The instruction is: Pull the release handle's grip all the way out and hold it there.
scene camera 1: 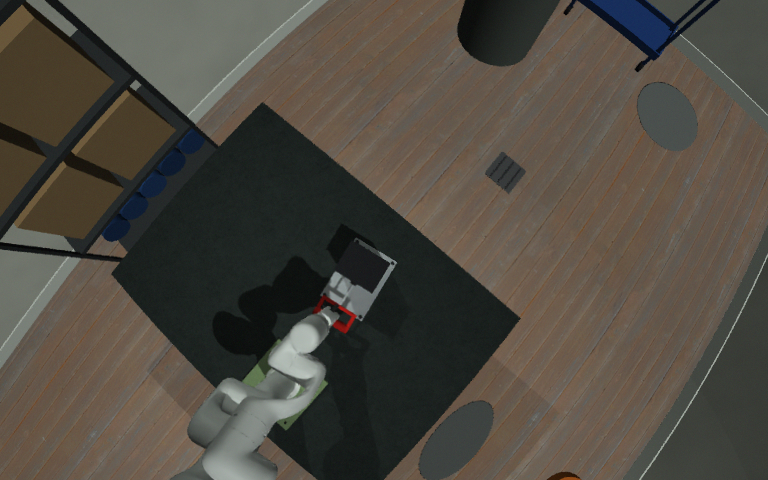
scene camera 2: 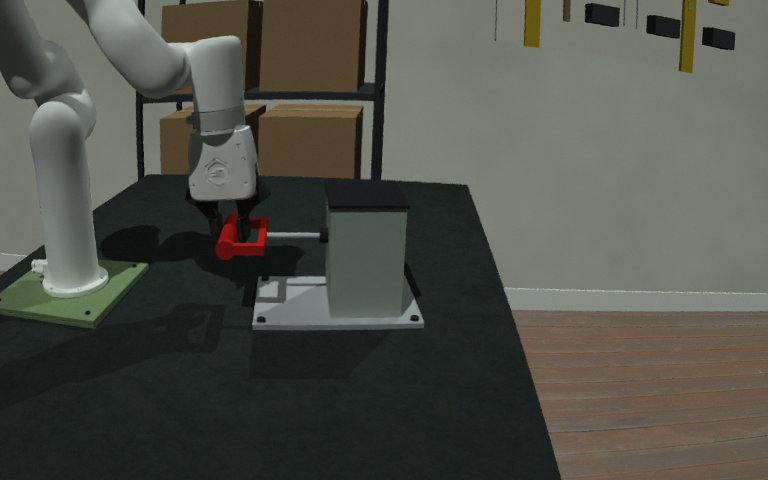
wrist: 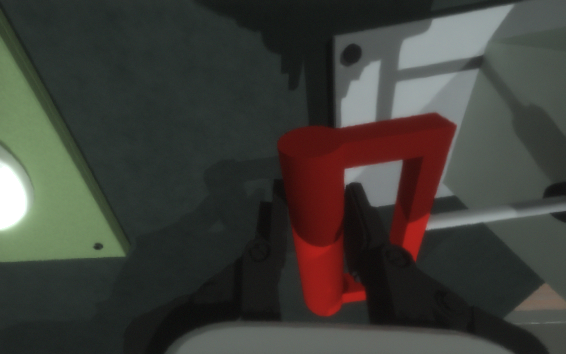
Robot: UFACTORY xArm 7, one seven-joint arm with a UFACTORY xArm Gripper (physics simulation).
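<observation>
The release handle's red grip (scene camera 1: 343, 326) (scene camera 2: 224, 246) (wrist: 315, 200) is a loop with a thick round bar on the side away from the housing. A long stretch of its thin metal rod (scene camera 2: 294, 234) (wrist: 495, 215) shows between the loop and the pale housing (scene camera 2: 367, 263) with a black top. The housing stands on a light base plate (scene camera 1: 368, 297) (scene camera 2: 294, 326). My gripper (scene camera 2: 228, 232) (wrist: 313, 200) points down and is shut on the round bar, with one finger inside the loop and the other outside. The grip is level, above and beyond the base plate's edge.
The green plate (scene camera 1: 257, 370) (scene camera 2: 121, 283) (wrist: 50, 150) under my arm's base lies on the dark mat (scene camera 1: 424, 283) (scene camera 2: 396, 407), on the side the rod points to. A shelf rack (scene camera 2: 380, 113) with cardboard boxes (scene camera 2: 310, 144) stands behind the mat.
</observation>
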